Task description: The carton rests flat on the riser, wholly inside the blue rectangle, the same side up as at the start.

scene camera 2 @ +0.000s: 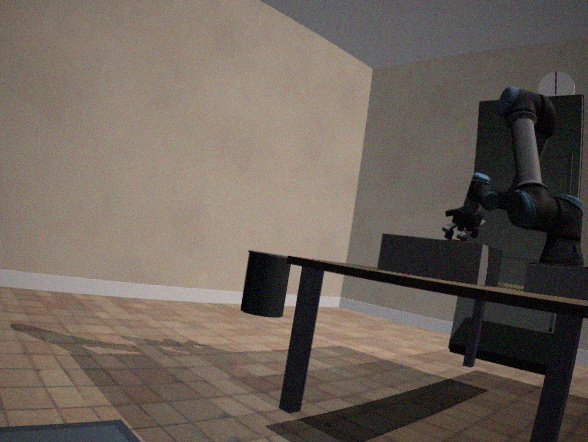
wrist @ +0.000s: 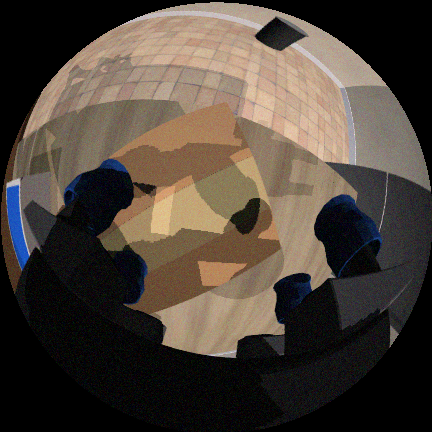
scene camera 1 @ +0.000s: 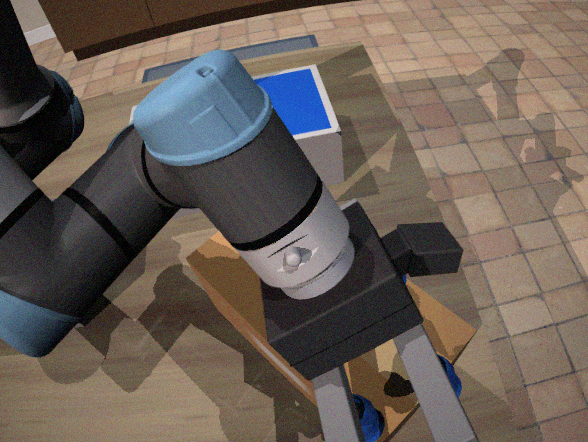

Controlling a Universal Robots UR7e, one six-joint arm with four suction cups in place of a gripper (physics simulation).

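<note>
The brown carton lies flat on the table with pale tape along its top, set diagonally. My gripper is open, with its blue suction cups low over the carton. Whether a cup touches it cannot be told. The gripper body and arm hide much of the carton in scene camera 1, and its label does not show. The riser stands apart from the carton. The blue rectangle on its top is partly hidden by the arm in scene camera 1.
The wooden table bears the carton and riser; its edge is near the carton's far end. A black bin stands on the floor beyond the table. A tall dark cabinet stands behind the arm. A brown cupboard stands behind the table.
</note>
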